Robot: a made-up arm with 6 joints.
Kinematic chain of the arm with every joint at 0, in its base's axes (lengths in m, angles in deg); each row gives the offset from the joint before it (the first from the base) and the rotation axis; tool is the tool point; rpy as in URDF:
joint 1: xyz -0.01 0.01 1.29 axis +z
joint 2: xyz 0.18 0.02 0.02 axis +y
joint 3: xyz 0 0.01 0.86 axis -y
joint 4: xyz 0.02 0 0.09 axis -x
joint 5: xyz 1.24 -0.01 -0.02 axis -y
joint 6: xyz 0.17 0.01 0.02 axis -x
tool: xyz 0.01 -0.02 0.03 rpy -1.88 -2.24 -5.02
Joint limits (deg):
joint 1: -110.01..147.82
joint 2: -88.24..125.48
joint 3: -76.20..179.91
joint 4: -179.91..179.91
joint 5: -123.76..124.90
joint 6: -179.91..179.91
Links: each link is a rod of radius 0.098 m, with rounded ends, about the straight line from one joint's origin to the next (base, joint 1, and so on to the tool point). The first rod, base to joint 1, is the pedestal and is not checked.
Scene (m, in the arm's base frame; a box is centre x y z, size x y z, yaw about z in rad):
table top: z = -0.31
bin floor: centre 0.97 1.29 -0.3 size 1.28 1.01 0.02 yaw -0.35
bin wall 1: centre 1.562 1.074 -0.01 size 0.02 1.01 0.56 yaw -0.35
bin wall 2: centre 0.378 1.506 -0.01 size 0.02 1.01 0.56 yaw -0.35
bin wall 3: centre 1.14 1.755 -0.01 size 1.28 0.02 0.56 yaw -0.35
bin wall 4: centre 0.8 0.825 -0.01 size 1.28 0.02 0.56 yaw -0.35
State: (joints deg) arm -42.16 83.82 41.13 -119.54 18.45 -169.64
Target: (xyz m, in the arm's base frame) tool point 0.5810 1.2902 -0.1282
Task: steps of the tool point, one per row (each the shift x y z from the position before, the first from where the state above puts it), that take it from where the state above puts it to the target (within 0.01 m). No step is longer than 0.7 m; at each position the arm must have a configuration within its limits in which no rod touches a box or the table.
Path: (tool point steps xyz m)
1: 0.4237 0.3458 0.2562
2: 0.2977 0.4807 0.2803
3: 0.1288 0.5619 0.2946
4: -0.0598 0.5767 0.2994
5: -0.1435 0.4210 -0.4445
6: -0.3101 0.3250 -0.4257
7: -0.4254 0.1767 -0.3766
8: -0.4712 0.0017 -0.3017
9: -0.4447 -0.1667 -0.2063

